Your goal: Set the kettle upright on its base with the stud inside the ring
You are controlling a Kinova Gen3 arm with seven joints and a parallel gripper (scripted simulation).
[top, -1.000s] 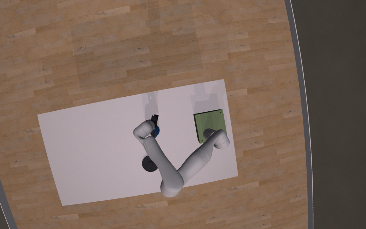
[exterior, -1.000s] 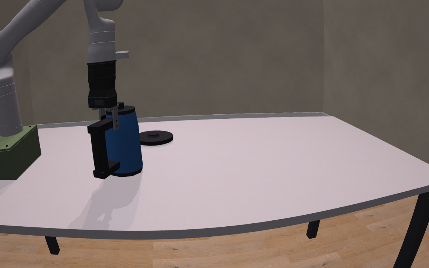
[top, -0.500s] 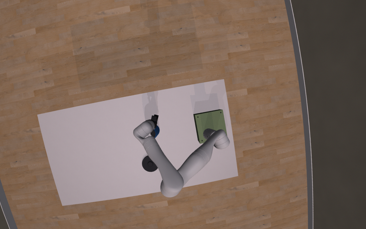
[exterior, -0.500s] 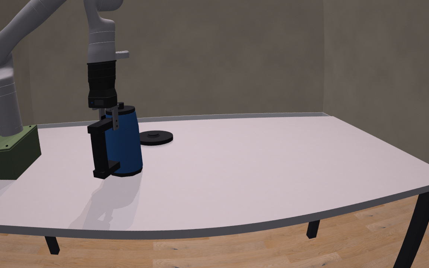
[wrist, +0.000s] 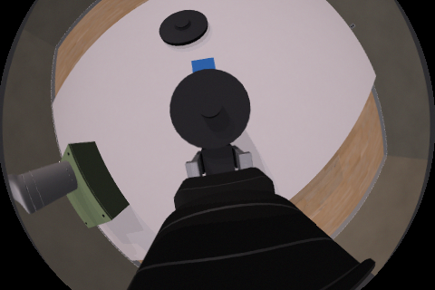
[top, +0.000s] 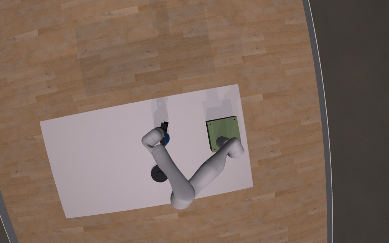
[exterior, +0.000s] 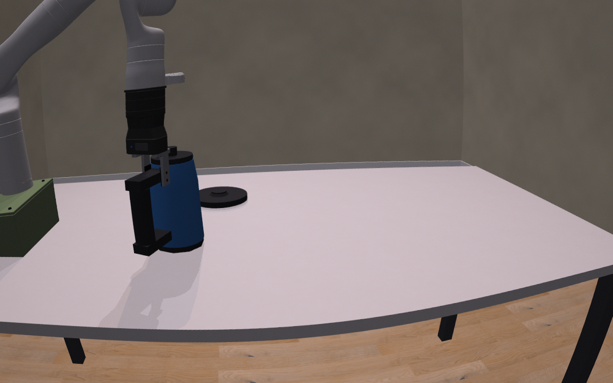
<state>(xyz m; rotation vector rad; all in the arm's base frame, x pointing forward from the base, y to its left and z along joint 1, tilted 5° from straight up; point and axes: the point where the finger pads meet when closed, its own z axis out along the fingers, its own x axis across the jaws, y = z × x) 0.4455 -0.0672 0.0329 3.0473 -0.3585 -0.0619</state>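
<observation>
Right now the blue kettle is 6 cm below my hand, 2 cm to the left of it and 1 cm ahead of it. Also, from my hand: round black base (36 cm to the left, 14 cm below, 4 cm ahead).
</observation>
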